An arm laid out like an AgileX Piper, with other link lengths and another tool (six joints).
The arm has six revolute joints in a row. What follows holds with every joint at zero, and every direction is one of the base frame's.
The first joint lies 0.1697 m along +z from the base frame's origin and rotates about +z.
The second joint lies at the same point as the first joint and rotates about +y.
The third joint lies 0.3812 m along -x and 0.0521 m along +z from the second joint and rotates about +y.
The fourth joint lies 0.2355 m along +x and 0.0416 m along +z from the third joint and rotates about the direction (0.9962, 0, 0.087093).
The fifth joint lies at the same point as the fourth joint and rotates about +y.
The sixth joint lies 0.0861 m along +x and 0.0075 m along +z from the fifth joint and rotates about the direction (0.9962, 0, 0.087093).
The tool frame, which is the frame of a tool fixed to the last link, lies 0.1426 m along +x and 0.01 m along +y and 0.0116 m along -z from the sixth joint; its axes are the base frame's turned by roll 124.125, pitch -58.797 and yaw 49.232 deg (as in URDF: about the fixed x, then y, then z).
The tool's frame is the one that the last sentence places.
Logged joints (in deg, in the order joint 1, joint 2, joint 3, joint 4, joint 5, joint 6), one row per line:
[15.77, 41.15, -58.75, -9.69, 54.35, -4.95]
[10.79, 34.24, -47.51, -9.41, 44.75, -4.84]
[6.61, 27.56, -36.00, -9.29, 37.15, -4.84]
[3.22, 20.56, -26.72, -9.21, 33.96, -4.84]
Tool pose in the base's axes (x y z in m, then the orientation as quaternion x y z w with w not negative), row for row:
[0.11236, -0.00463, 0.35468, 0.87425, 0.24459, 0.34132, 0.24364]
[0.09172, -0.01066, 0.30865, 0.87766, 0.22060, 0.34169, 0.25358]
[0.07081, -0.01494, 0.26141, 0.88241, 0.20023, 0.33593, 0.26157]
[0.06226, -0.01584, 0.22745, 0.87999, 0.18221, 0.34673, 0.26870]
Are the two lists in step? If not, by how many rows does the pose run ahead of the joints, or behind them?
The pose runs 2 rows ahead of the joints: the pose in row i belongs to the joints in row i + 2.
